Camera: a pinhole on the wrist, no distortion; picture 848 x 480 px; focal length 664.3 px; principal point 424.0 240.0 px. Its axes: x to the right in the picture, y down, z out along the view. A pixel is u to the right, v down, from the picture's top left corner.
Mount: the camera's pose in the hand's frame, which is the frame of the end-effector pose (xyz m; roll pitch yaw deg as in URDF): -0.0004 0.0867 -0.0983 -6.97 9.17 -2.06
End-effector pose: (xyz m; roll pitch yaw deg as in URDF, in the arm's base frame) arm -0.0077 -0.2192 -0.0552 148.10 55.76 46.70
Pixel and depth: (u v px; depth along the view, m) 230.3 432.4 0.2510
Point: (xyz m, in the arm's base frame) 0.1407 -0.4136 -0.0452
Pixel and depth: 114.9 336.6 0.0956
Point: 0.0850 -0.2615 0.0016
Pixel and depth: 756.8 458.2 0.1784
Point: 0.1813 -0.2621 -0.1306
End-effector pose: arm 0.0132 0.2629 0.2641 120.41 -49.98 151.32
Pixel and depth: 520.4 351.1 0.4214
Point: 0.1291 0.6082 0.3795
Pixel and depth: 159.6 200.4 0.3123
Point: 0.1605 0.4709 0.1940
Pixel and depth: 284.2 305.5 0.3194
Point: 0.1670 0.4874 0.2682
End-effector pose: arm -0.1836 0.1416 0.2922 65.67 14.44 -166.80
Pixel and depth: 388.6 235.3 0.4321
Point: -0.3464 0.3546 0.5304
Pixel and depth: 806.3 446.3 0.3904
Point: -0.5570 0.1696 0.5295
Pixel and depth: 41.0 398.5 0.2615
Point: -0.1612 0.2322 0.5507
